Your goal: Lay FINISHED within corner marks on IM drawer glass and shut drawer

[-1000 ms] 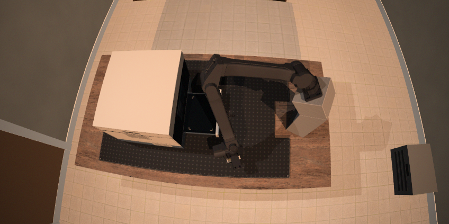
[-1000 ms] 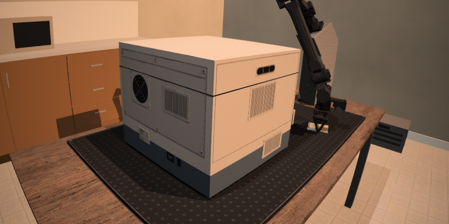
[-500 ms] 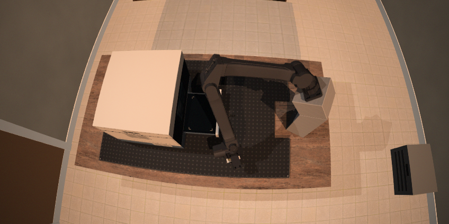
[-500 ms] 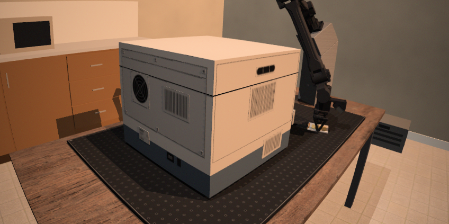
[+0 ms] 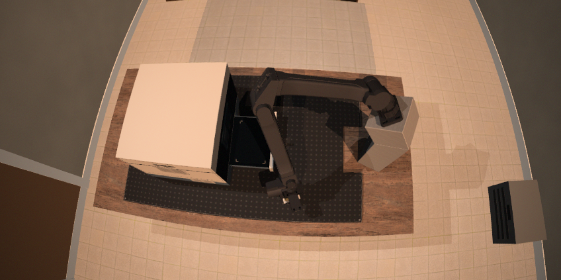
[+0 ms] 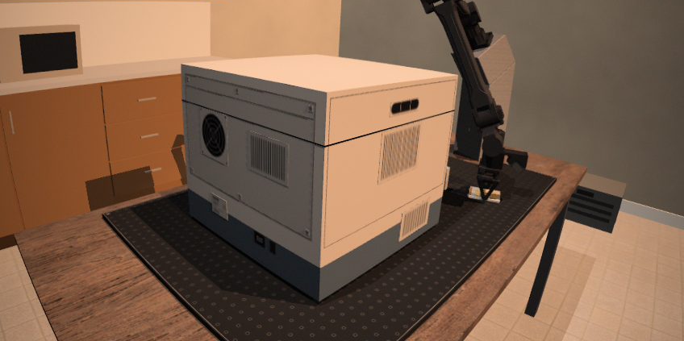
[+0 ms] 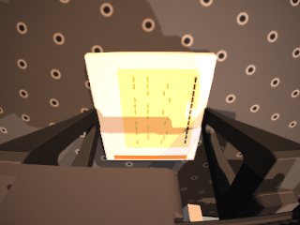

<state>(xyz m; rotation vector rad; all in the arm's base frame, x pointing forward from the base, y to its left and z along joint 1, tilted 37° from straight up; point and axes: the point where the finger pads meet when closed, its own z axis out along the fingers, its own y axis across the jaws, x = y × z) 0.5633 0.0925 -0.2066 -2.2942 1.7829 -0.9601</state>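
The finished cassette lies 1 cm to the right of my hand and 1 cm below it.
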